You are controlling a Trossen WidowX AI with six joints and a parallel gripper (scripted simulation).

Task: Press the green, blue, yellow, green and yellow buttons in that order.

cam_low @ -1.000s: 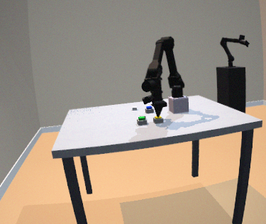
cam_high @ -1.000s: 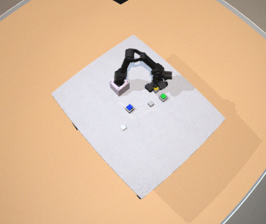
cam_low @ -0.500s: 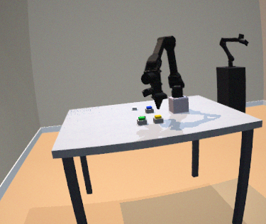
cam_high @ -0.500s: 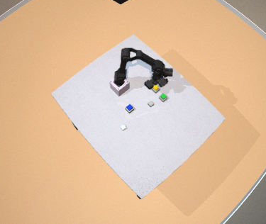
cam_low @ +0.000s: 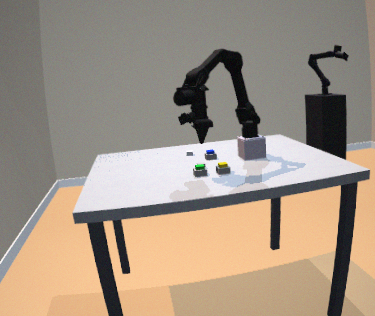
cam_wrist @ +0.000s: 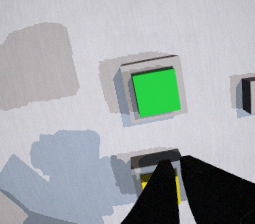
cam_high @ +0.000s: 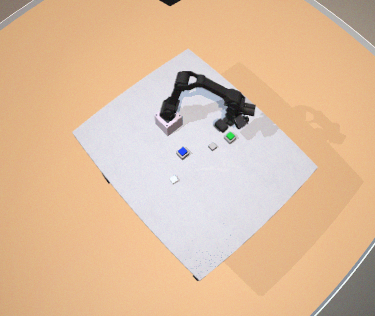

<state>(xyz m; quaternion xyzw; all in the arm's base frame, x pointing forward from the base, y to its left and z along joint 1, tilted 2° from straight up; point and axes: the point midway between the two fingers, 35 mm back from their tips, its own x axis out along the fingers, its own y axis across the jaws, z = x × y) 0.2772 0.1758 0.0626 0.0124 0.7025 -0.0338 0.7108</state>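
My gripper tip is now 10 mm short of the green button and 90 mm above it. From my gripper tip the other things lie so: small grey block: 20 mm behind, 110 mm to the right, 120 mm below; blue button: 100 mm behind, 240 mm to the right, 90 mm below; yellow button: 80 mm behind, 10 mm to the left, 90 mm below.
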